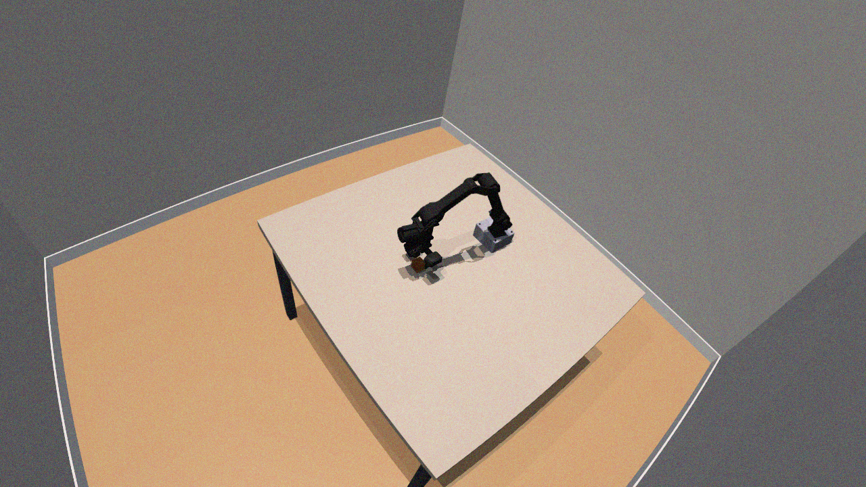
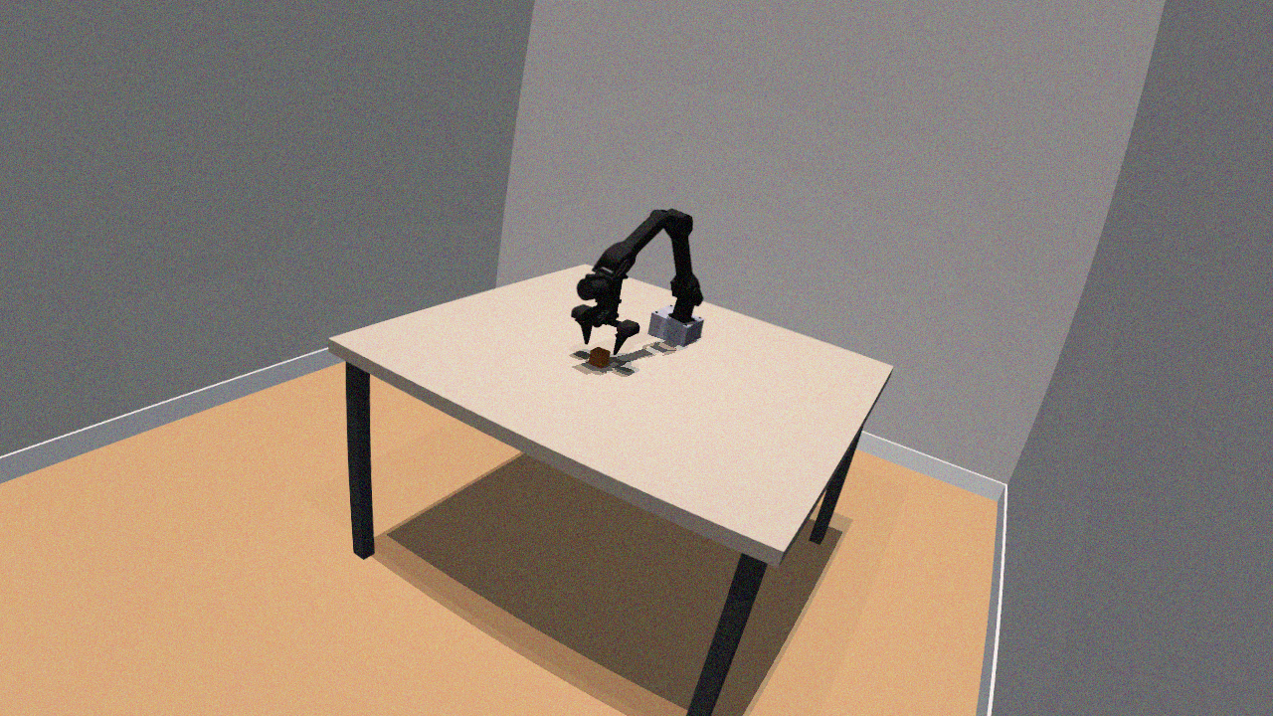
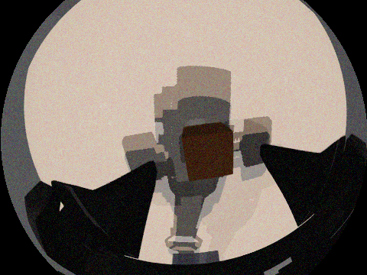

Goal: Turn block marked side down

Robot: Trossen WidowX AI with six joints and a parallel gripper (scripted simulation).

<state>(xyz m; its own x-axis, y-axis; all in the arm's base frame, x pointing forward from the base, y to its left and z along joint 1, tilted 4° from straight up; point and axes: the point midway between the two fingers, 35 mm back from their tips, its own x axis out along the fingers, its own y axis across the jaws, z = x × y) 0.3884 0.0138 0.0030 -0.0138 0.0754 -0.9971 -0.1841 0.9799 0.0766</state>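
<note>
Now: gripper tip 1 cm past the block and 2 cm above it.
</note>
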